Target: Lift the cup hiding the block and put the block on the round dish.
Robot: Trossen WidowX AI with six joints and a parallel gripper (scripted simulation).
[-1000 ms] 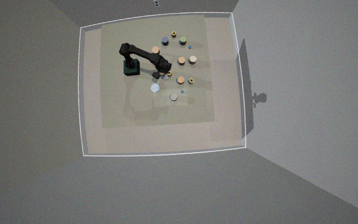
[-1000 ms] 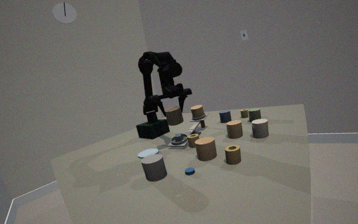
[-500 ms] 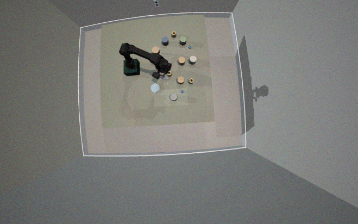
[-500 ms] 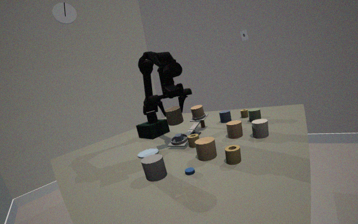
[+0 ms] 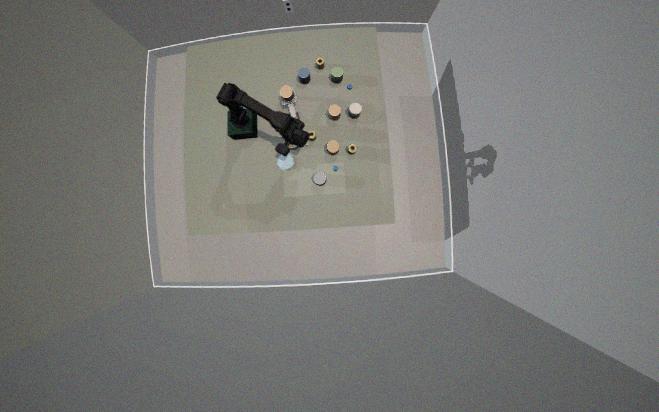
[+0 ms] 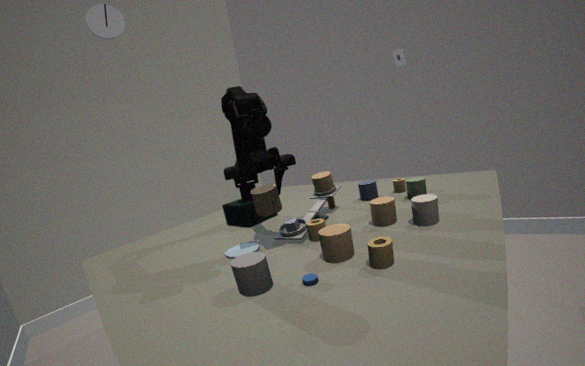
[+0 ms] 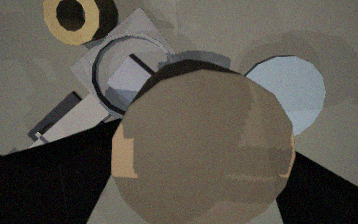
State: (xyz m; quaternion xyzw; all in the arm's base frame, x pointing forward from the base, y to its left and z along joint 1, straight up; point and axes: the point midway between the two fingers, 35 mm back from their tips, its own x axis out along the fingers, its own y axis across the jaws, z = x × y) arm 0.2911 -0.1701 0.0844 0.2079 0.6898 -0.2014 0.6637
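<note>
Now: the grey block 30 mm ahead of my gripper tip, 50 mm to the left of it and 90 mm below it. From my gripper tip the other things lie so: balance: 180 mm to the left, 100 mm below; then pale blue round dish: 70 mm behind, 70 mm to the right, 130 mm below; then grey cylinder: 120 mm ahead, 200 mm to the right, 100 mm below.
</note>
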